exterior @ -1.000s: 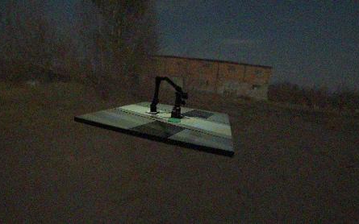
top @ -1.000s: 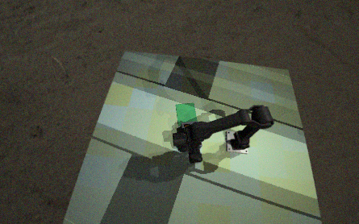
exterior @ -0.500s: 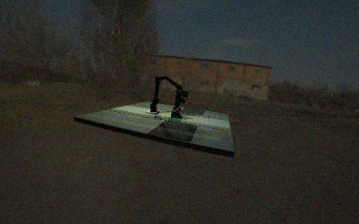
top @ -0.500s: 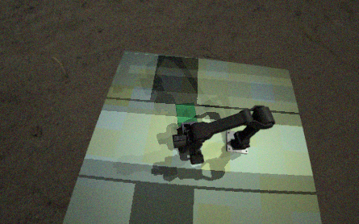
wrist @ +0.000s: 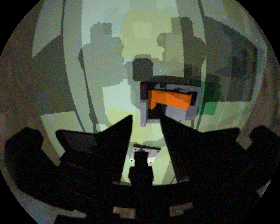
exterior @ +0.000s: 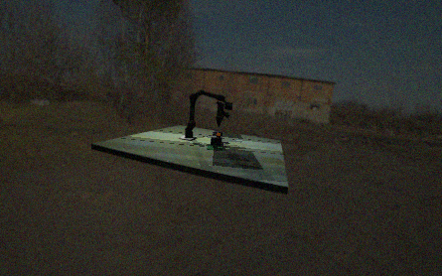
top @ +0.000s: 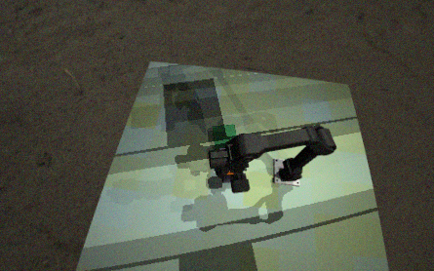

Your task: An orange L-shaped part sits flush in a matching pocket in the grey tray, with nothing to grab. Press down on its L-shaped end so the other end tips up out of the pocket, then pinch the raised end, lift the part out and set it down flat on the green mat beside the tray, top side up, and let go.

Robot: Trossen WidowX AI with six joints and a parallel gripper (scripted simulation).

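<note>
The orange L-shaped part lies 4 cm to the right of my gripper tip and 10 cm below it. Also, from my gripper tip: green mat (1 cm ahead, 22 cm to the right, 16 cm below).
</note>
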